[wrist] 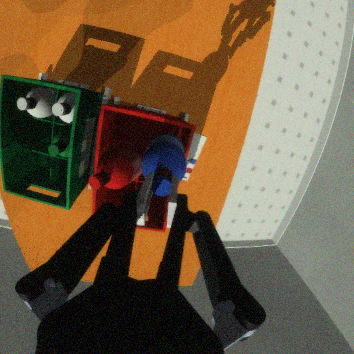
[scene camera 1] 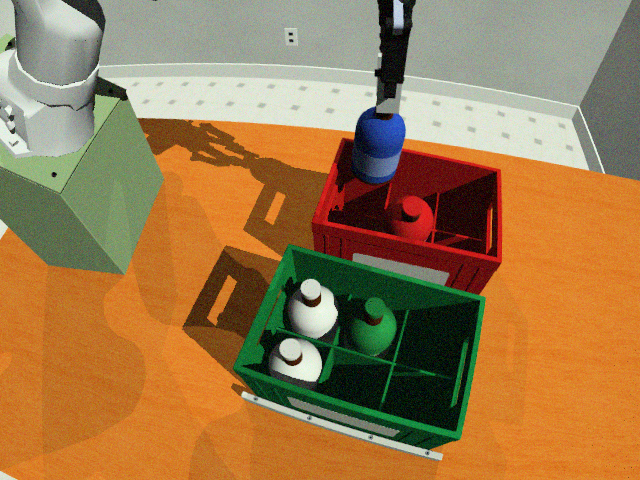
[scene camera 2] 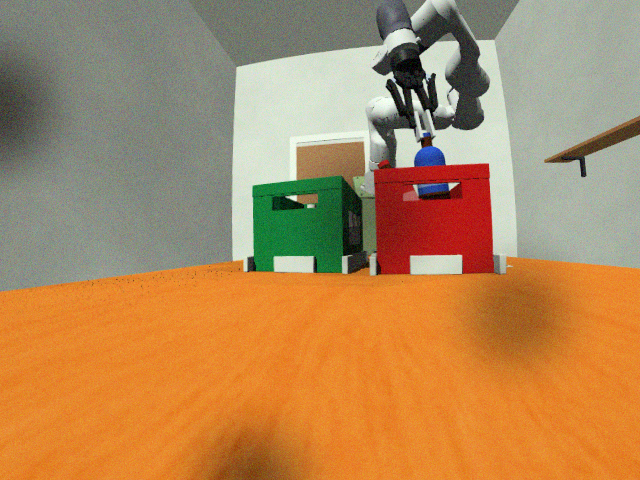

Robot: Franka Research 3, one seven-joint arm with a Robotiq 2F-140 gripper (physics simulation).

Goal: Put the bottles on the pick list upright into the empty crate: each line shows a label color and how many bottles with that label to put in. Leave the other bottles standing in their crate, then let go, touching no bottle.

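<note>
A blue bottle [scene camera 1: 378, 136] [scene camera 2: 429, 156] [wrist: 164, 152] with a light blue label hangs nearly upright from my gripper [scene camera 1: 387, 105] [scene camera 2: 425, 131] [wrist: 162, 183], which is shut on its neck. It is over the back left part of the red crate [scene camera 1: 361, 234] [scene camera 2: 434, 232] [wrist: 145, 115] in scene camera 1; its base shows through the handle opening in scene camera 2. A red bottle [scene camera 1: 410, 222] [wrist: 120, 172] stands in a front compartment. The green crate [scene camera 1: 472, 364] [scene camera 2: 298, 232] [wrist: 74, 150] holds two white bottles [scene camera 1: 312, 315] [wrist: 42, 102] and a green bottle [scene camera 1: 373, 330] [wrist: 61, 144].
A white card [wrist: 199, 145] with blue and red marks lies by the red crate, partly hidden; its counts are unreadable. Thin dividers split both crates. The crates stand close together with pale strips at their bases. The green robot pedestal [scene camera 1: 118, 196] is at the left in scene camera 1.
</note>
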